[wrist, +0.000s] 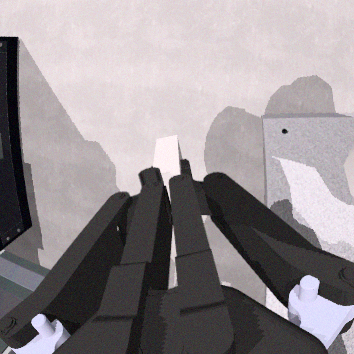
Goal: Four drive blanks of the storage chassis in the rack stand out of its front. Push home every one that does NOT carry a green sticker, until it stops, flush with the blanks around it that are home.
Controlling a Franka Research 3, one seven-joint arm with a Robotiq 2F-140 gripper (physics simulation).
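My gripper (170, 152) is shut and empty, its pale fingertip pads together near the middle of the wrist view, above the light table top (150, 65). A black piece of equipment (20, 200), which looks like part of the rack or chassis, stands at the left edge of the view, to the left of the fingertips and apart from them. Only part of it shows, with small screw heads along its edge. I cannot make out the drive blanks or a green sticker in this view.
A grey speckled base plate (315, 137) with a small dark hole lies at the right, partly behind the gripper's right linkage. A grey-green bar (20, 271) runs below the black equipment at the lower left. Shadows fall on the table top around the gripper.
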